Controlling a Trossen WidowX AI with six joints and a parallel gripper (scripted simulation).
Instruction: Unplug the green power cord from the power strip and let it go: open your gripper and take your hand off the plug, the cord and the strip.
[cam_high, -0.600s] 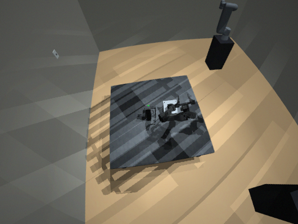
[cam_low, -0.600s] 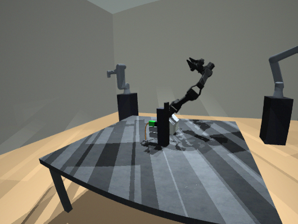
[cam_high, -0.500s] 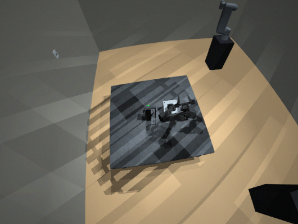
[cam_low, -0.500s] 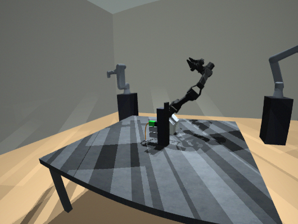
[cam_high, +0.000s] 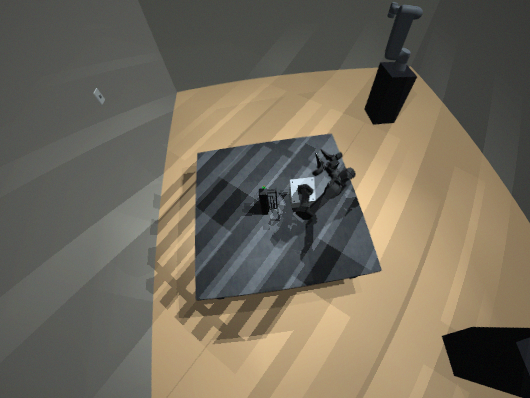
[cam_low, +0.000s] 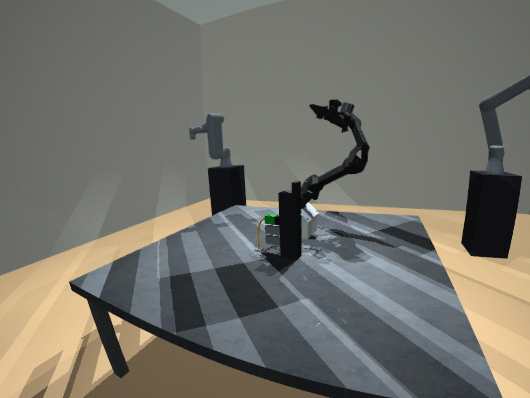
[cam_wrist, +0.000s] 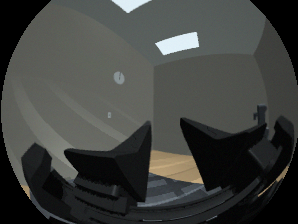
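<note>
Now: the green plug 32 cm ahead of my gripper tip, 7 cm to the right of it and 48 cm below it.
</note>
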